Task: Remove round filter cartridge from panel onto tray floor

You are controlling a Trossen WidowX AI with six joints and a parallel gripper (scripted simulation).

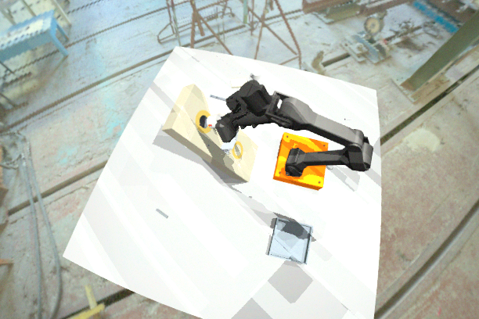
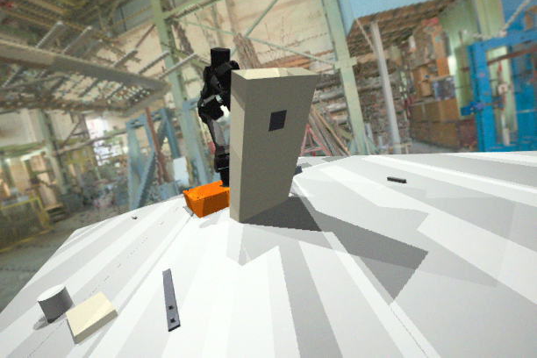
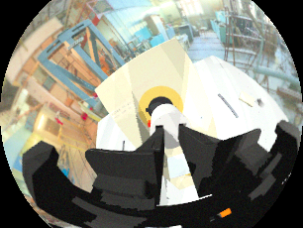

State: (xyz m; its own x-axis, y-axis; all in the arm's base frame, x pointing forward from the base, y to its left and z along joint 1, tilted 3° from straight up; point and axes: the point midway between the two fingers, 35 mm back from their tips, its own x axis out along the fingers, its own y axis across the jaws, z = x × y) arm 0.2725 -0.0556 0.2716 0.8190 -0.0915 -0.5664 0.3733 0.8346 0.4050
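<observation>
Right now my gripper tip is 10 mm short of the round filter cartridge and 10 mm above it. From my gripper tip the other things lie so: tray: 330 mm to the left, 320 mm behind, 290 mm below; then cream block: 430 mm to the right, 300 mm below, 20 mm behind; then grey bar: 300 mm to the left, 300 mm below, 220 mm ahead.
</observation>
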